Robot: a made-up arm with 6 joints.
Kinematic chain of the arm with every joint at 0, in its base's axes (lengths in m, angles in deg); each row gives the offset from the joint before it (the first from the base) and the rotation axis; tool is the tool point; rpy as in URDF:
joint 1: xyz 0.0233 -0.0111 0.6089 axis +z
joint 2: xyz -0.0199 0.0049 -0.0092 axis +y
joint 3: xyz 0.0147 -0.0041 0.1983 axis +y
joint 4: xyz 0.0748 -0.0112 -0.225 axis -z
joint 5: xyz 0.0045 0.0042 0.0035 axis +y
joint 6: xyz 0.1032 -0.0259 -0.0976 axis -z
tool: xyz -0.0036 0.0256 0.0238 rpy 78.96 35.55 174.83
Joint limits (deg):
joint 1: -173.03..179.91
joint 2: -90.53..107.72
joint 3: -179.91..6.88
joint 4: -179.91..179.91
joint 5: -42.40..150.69
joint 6: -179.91..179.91
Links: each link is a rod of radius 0.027 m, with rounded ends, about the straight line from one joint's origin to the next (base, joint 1, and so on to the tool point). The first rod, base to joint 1, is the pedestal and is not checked.
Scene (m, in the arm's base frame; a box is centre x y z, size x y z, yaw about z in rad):
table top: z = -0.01
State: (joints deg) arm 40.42 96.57 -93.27 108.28 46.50 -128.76
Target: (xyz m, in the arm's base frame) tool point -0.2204 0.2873 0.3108
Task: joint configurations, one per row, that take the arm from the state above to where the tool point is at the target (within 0.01 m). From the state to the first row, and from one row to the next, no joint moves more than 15 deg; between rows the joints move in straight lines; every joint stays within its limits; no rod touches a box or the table.
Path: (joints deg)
1: 54.33 96.03 -98.10 110.13 49.94 -129.20
2: 68.24 95.49 -102.94 111.99 53.38 -129.64
3: 82.15 94.95 -107.77 113.84 56.83 -130.09
4: 96.06 94.41 -112.60 115.70 60.27 -130.53
5: 109.97 93.87 -117.43 117.55 63.71 -130.97
6: 123.88 93.33 -122.27 119.40 67.15 -131.41

